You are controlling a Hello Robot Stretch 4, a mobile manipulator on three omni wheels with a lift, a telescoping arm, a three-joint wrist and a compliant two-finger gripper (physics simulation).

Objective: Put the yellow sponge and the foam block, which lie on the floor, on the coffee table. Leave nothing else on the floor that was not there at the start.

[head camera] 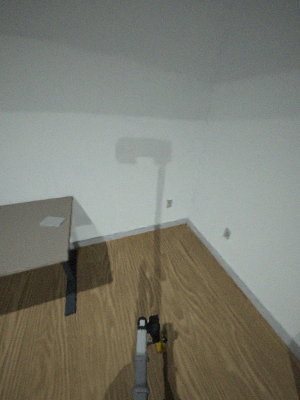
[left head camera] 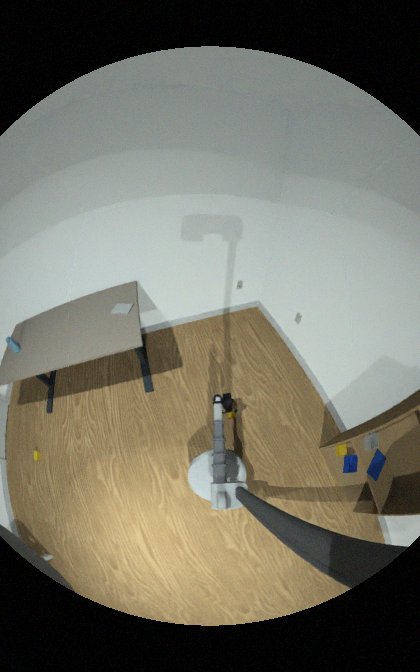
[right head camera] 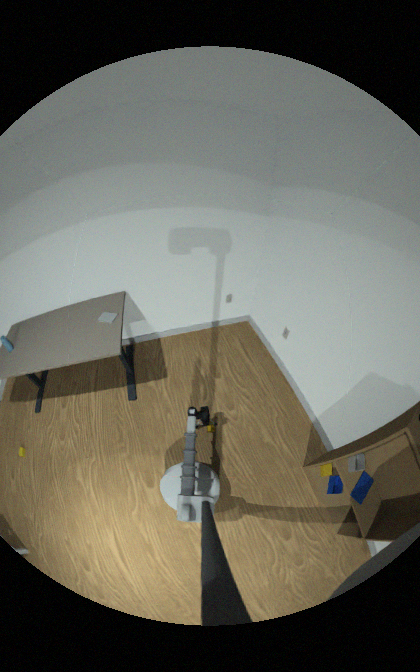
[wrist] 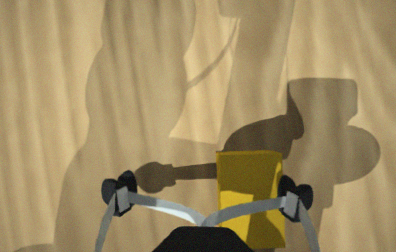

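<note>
A yellow block is low beneath my gripper, nearer the right finger in the wrist view. I cannot tell whether it is the sponge or the foam block. My gripper is open, with its fingertips on either side of the block's line and the block not gripped. A second, smaller-looking yellow object lies on the floor at the far left. The coffee table stands at the left, by the wall.
A pale flat sheet and a blue cylinder are on the table. A wooden open unit at the right holds yellow, grey and blue items. A small white object is at the lower left.
</note>
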